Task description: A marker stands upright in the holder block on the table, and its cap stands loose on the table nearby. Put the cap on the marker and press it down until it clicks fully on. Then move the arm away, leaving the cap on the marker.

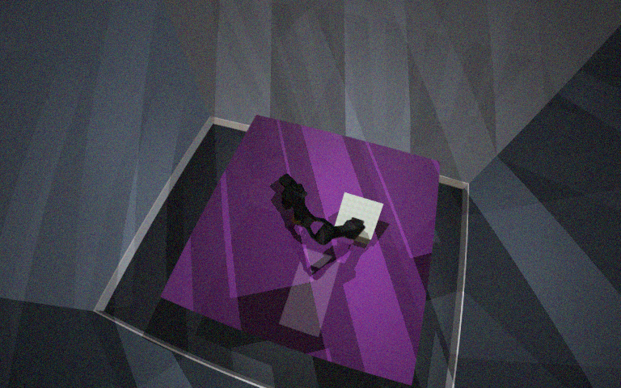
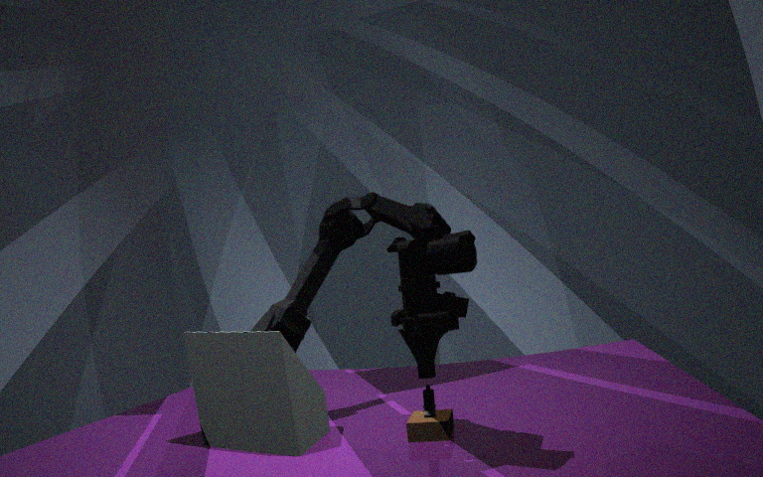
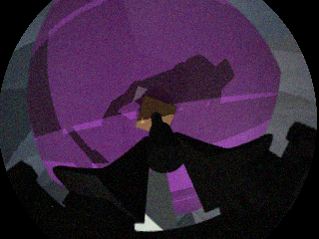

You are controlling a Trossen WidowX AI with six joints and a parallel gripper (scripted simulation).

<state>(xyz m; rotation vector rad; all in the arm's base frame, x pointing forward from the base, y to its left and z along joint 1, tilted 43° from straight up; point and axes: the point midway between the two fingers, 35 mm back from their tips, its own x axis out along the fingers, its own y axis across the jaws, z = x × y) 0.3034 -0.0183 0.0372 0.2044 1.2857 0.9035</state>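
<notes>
Right now the orange holder block is 11 cm below my gripper tip. The rest, counted from my gripper tip: dark cap: 1 cm above.
</notes>
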